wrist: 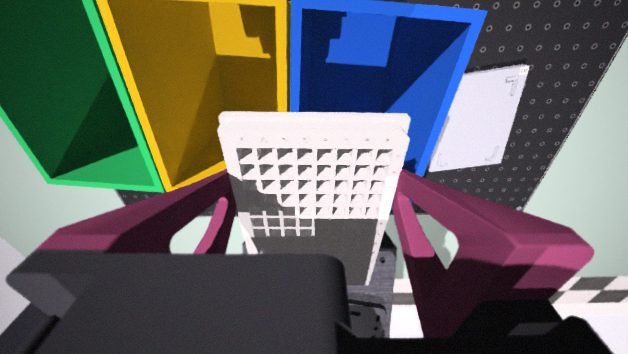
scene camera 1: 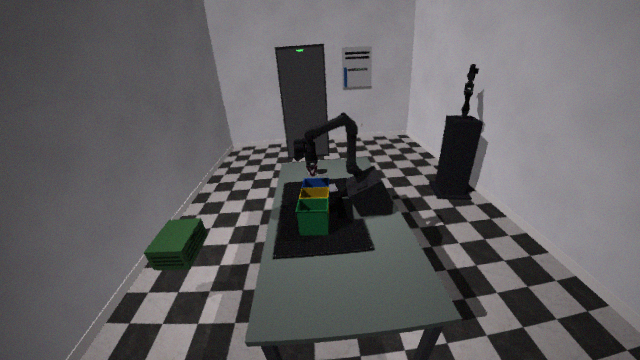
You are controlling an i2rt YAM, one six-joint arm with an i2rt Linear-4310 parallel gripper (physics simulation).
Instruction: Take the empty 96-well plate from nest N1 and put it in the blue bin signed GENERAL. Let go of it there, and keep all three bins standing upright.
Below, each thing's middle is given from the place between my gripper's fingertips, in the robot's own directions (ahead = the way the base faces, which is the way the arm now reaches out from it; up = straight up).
Right now the blue bin (wrist: 413, 64) is 180 mm below my hand, 40 mm to the right of it and 10 mm behind it. Round my hand: yellow bin (wrist: 182, 71) (180 mm below, 90 mm to the left, 20 mm behind); white 96-well plate (wrist: 304, 182) (30 mm behind); green bin (scene camera 1: 312, 214) (220 mm to the left, 180 mm below, 30 mm behind).
